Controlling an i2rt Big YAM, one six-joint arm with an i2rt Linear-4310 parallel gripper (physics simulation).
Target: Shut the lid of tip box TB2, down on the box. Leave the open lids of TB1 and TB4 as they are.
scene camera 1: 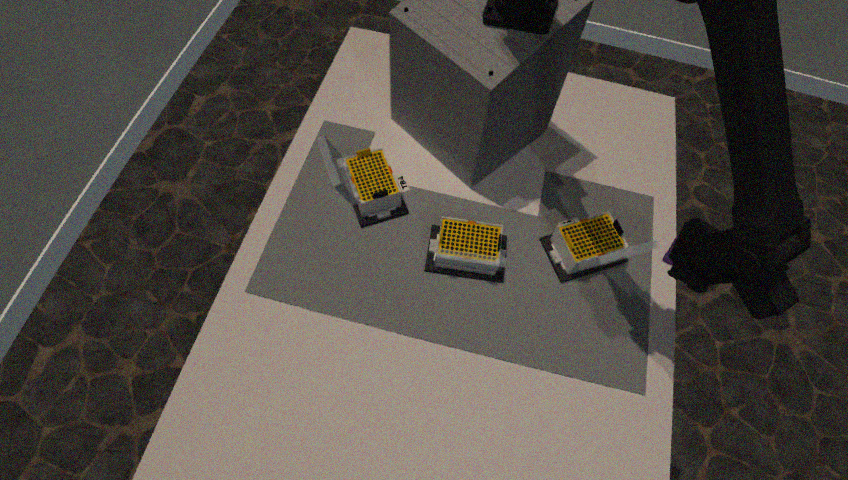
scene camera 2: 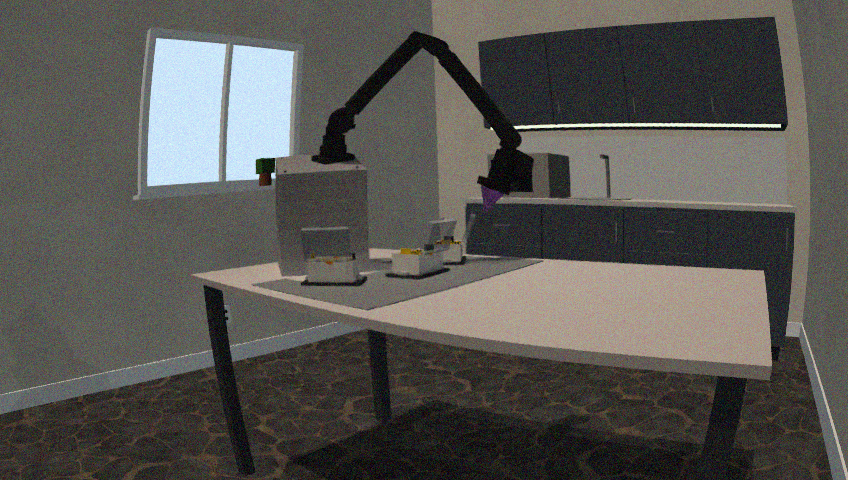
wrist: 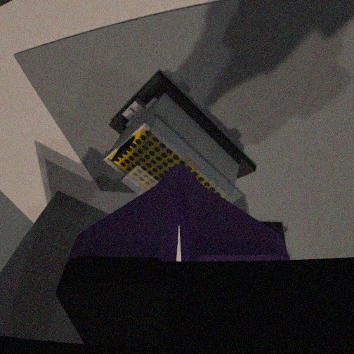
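Seen in the pictures: gripper, fingertip midpoint: (scene camera 1: pixel 665 260) (scene camera 2: pixel 485 210); arm's base, link origin: (scene camera 1: pixel 520 11) (scene camera 2: pixel 332 160).
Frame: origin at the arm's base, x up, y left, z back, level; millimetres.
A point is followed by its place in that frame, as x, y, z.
TB2, the right-hand box (scene camera 1: pixel 593 240) (scene camera 2: pixel 455 252) {-296, 232, -293} (wrist: pixel 165 157) with a yellow tip grid, has its clear lid (scene camera 1: pixel 633 249) {-188, 319, -292} (scene camera 2: pixel 470 230) {-231, 260, -329} open, standing up and leaning outward. My gripper (scene camera 1: pixel 666 259) {-177, 374, -301} (scene camera 2: pixel 487 209) {-177, 374, -301} (wrist: pixel 178 176) is shut and empty, purple fingertips together. It is above table height, just beyond TB2's lid, and its fingers cover part of TB2 in the wrist view. TB1, the middle box (scene camera 1: pixel 470 239) (scene camera 2: pixel 411 262) {-292, -19, -358}, has its lid (scene camera 2: pixel 442 229) {-210, 46, -409} open. TB4 (scene camera 1: pixel 376 205) {-294, -165, -306} (scene camera 2: pixel 331 272) {-300, -225, -284} has its lid (scene camera 1: pixel 328 160) {-188, -258, -307} (scene camera 2: pixel 325 240) {-217, -255, -307} open.
The boxes stand in dark base trays on a grey mat (scene camera 1: pixel 357 285) {-332, -142, -468} (scene camera 2: pixel 368 297) {-332, -263, -469} on the pale table (scene camera 1: pixel 386 404) {-335, -8, -659} (scene camera 2: pixel 624 309) {-335, -79, -998}. The arm's tall grey pedestal (scene camera 1: pixel 440 89) {-127, -104, -116} (scene camera 2: pixel 321 214) {-164, -123, -106} (wrist: pixel 50 240) stands behind them. A dark corner of another base tray (wrist: pixel 280 225) shows in the wrist view.
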